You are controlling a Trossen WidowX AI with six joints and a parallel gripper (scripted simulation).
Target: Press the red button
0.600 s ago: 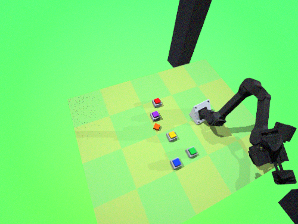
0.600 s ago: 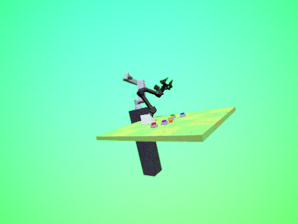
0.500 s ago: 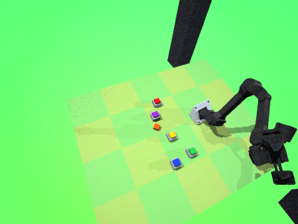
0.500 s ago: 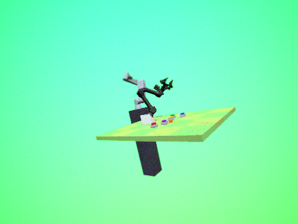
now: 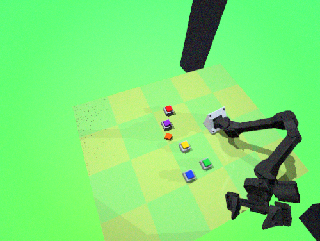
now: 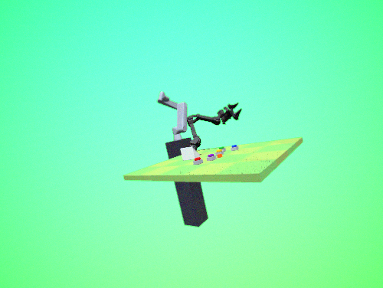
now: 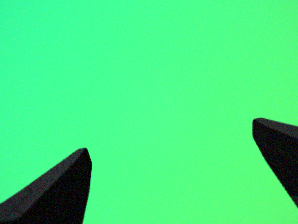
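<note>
The red button is 600 mm to the right of my gripper tip, 310 mm below it and 140 mm behind it. From my gripper tip the other things lie so: yellow button 360 mm to the right, 310 mm below, 100 mm behind; then blue button 310 mm below, 220 mm to the right, 30 mm behind; then orange block 450 mm to the right, 340 mm below, 50 mm behind.
</note>
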